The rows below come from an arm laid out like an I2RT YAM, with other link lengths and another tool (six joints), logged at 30 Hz.
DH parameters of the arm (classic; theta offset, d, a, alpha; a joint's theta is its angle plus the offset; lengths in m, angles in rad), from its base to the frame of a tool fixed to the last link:
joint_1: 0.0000 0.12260 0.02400 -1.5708
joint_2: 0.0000 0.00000 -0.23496 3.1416
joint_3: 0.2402 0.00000 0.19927 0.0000
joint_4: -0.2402 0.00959 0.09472 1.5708
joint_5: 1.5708 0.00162 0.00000 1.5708
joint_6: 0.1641 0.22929 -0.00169 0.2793
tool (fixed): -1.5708 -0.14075 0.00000 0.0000
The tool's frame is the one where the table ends.
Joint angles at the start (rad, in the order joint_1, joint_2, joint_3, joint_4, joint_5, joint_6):
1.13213, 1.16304, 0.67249, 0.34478, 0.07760, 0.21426
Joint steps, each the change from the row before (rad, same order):
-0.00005, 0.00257, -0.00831, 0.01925, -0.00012, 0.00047
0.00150, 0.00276, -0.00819, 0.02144, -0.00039, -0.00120
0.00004, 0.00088, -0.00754, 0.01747, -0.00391, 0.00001
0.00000, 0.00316, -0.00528, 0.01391, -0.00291, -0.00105
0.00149, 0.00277, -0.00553, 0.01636, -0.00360, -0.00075
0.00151, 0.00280, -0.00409, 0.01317, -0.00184, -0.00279
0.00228, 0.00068, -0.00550, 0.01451, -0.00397, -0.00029
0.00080, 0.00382, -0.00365, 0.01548, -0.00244, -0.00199
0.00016, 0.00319, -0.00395, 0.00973, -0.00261, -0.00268
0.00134, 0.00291, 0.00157, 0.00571, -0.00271, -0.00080
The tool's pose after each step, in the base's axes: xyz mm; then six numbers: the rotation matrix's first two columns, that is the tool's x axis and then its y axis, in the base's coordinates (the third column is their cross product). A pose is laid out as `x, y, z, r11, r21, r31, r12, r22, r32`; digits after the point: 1 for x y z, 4 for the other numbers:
131.2, 277.2, 224.4, 0.2263, -0.3019, 0.9261, 0.7868, -0.5038, -0.3565
131.0, 278.0, 224.4, 0.2219, -0.3097, 0.9246, 0.7898, -0.4990, -0.3567
130.8, 278.4, 224.6, 0.2200, -0.3166, 0.9227, 0.7929, -0.4929, -0.3582
130.8, 279.0, 224.3, 0.2182, -0.3202, 0.9219, 0.7955, -0.4889, -0.3581
130.3, 279.8, 224.4, 0.2165, -0.3256, 0.9204, 0.7993, -0.4822, -0.3586
130.1, 280.5, 224.5, 0.2131, -0.3289, 0.9200, 0.8028, -0.4778, -0.3568
129.2, 281.1, 224.9, 0.2121, -0.3346, 0.9182, 0.8070, -0.4700, -0.3576
129.1, 282.0, 225.3, 0.2087, -0.3397, 0.9171, 0.8103, -0.4650, -0.3567
129.1, 282.4, 224.6, 0.2068, -0.3402, 0.9173, 0.8128, -0.4621, -0.3546
128.8, 283.3, 225.5, 0.2060, -0.3428, 0.9166, 0.8156, -0.4575, -0.3544

